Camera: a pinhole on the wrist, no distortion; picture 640 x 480 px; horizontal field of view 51.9 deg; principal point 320.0 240.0 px. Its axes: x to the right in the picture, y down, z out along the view. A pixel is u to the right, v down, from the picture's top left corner.
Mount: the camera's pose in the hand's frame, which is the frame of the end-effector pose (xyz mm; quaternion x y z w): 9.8 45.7 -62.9 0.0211 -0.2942 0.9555 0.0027
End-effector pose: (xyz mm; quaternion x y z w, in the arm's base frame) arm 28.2 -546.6 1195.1 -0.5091 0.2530 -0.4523 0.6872
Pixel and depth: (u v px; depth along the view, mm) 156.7 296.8 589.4
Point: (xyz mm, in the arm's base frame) 306.2 -543.5 1656.2
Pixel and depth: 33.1 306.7 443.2
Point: 260.7 -629.8 1537.5
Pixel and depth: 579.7 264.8 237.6
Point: 65.5 -425.4 1322.6
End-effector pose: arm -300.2 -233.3 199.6 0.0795 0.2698 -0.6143 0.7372
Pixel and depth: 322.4 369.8 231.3
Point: -383.6 -322.5 303.6
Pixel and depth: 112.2 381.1 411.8
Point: -462.9 -526.0 365.4
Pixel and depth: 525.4 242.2 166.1
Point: -326.9 -248.0 291.8
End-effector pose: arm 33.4 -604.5 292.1 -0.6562 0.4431 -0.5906 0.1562
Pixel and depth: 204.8 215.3 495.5
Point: 431.7 -684.7 434.3
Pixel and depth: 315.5 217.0 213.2
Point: 165.8 -618.9 324.4
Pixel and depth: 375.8 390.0 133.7
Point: 83.1 -586.1 326.1
